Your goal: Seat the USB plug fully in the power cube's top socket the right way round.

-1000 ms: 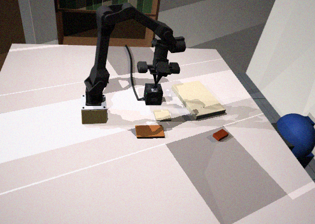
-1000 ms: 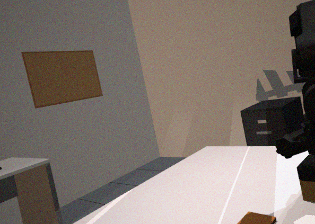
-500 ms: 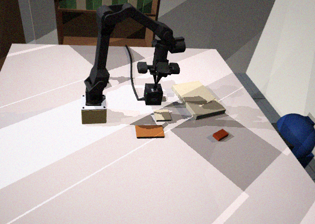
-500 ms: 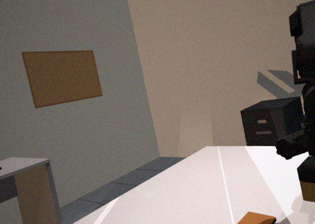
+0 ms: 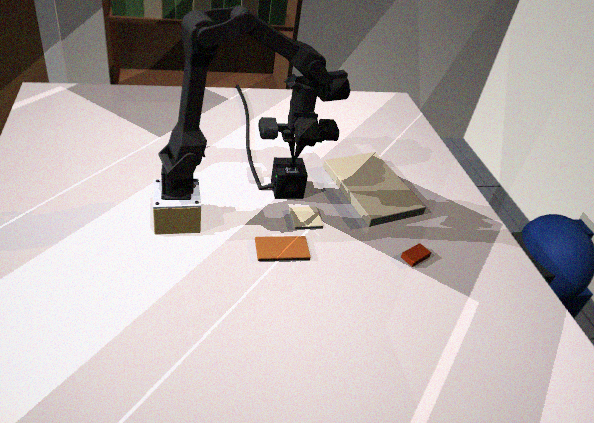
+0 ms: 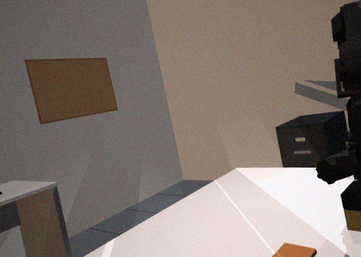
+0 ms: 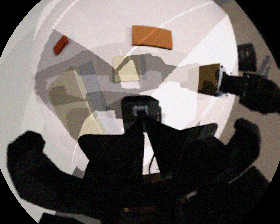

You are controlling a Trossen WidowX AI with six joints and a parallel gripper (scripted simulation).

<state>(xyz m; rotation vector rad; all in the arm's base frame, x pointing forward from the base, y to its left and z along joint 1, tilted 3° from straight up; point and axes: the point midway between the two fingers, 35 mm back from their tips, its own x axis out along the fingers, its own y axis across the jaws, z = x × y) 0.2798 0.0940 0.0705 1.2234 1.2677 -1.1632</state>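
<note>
My gripper tip is 20 mm above the USB plug. Also, from my gripper tip: cream pad (110 mm below, 100 mm to the right, 30 mm ahead); then orange pad (200 mm to the right, 110 mm below, 40 mm behind); then pale-rimmed socket (50 mm below).
</note>
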